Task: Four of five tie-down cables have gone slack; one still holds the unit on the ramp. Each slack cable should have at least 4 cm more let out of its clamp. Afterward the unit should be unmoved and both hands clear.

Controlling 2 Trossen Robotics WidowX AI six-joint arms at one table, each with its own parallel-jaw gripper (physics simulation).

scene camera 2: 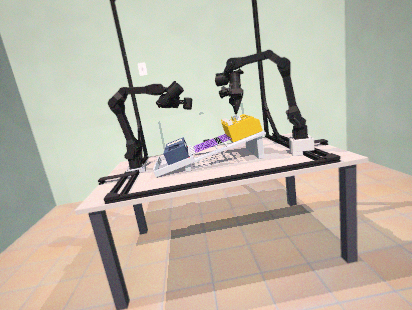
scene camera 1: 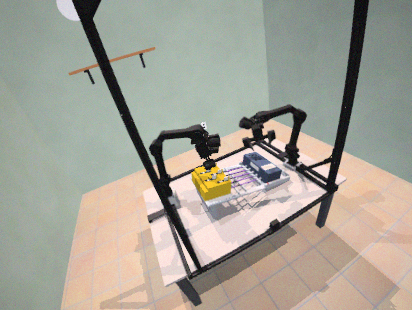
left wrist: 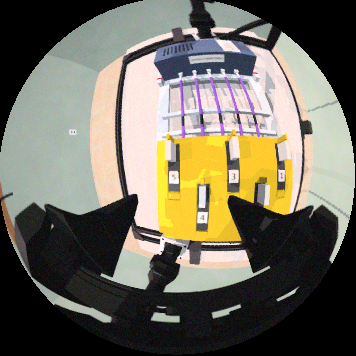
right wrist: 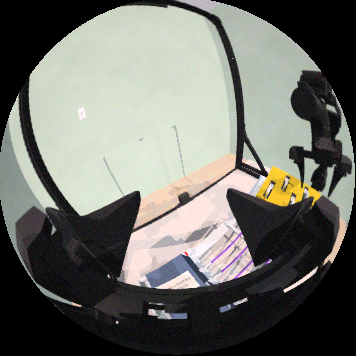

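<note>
The dark blue unit (scene camera 1: 262, 167) (scene camera 2: 176, 151) (left wrist: 205, 59) sits at the low end of the white ramp (scene camera 1: 227, 202). Several purple cables (left wrist: 199, 100) run from it to the yellow clamp block (scene camera 1: 212, 187) (scene camera 2: 244, 129) (left wrist: 187, 160) at the high end. Clamp levers 5 (left wrist: 171, 150), 3 (left wrist: 234, 149) and 1 (left wrist: 283, 150) form one row; lever 4 (left wrist: 202, 196) and another lever (left wrist: 263, 194), its label hidden, stand nearer the fingers. My left gripper (scene camera 2: 236, 111) (left wrist: 183, 199) is open and empty, pointing down over the block. My right gripper (scene camera 2: 188, 103) (right wrist: 184, 194) is open and empty, raised beyond the unit. Cable slack cannot be told.
White crossbars (left wrist: 200, 114) span the ramp beneath the cables. A black frame rail (scene camera 2: 225, 180) borders the table (scene camera 1: 225, 240), and black posts (scene camera 1: 350, 90) rise from it. The left arm also shows in the right wrist view, close to the yellow block.
</note>
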